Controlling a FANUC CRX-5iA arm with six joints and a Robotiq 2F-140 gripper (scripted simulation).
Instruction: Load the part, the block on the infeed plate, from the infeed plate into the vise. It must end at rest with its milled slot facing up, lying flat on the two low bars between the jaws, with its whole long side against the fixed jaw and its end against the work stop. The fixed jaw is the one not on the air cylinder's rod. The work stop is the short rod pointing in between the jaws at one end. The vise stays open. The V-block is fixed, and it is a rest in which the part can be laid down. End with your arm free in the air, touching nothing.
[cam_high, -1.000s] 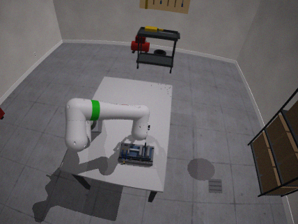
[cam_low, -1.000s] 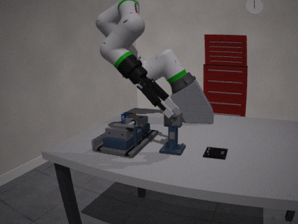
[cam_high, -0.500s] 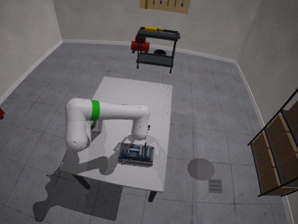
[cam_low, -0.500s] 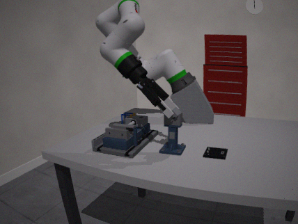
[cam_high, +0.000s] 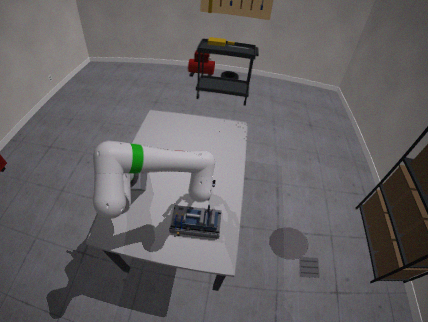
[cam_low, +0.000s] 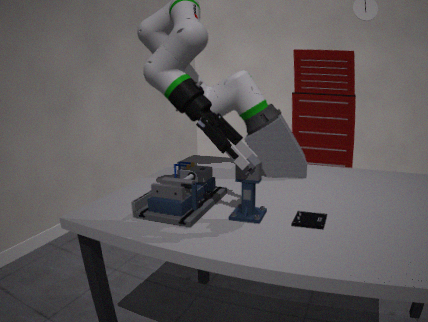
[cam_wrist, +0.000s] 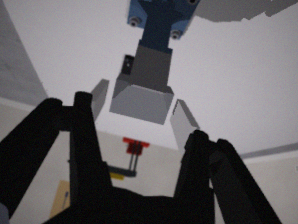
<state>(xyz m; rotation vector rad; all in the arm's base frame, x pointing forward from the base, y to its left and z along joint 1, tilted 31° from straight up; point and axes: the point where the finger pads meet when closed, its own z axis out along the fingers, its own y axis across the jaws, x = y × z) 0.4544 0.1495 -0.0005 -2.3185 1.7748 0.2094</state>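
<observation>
Right now my hand is 3 cm above the part and 2 cm to the right of it. Round my hand: air cylinder rod 20 cm to the right, 10 cm below; then blue work stop 12 cm to the right, 12 cm below, 7 cm ahead; then black infeed plate 19 cm to the left, 17 cm below, 4 cm behind.
</observation>
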